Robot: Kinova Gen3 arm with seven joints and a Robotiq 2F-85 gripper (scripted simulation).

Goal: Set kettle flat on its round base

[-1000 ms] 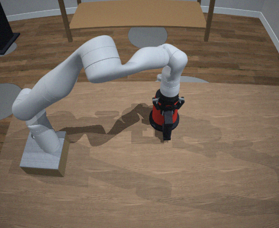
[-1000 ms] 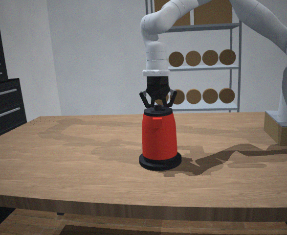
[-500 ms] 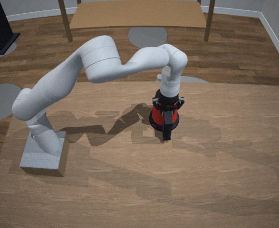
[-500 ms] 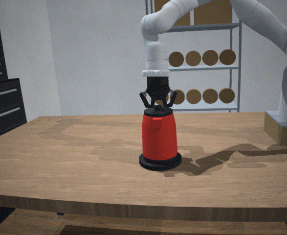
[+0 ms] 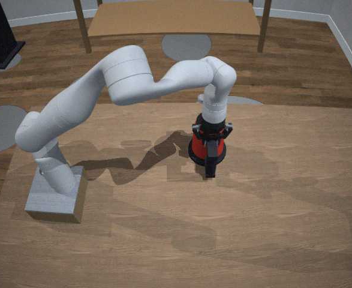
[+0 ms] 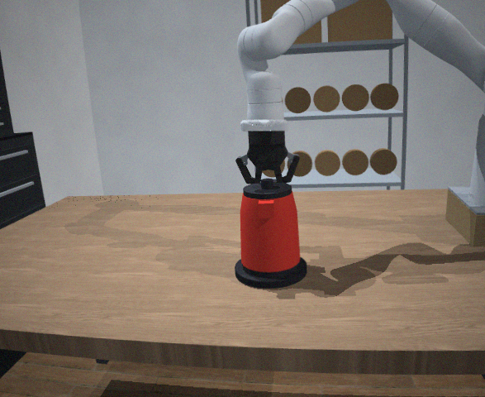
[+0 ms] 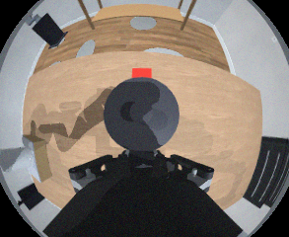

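Right now my hand is 4 cm above the red kettle, 3 cm to the right of it and 1 cm past it. The rest, counted from my hand: round black base (14 cm below, 6 cm to the left, 1 cm behind).
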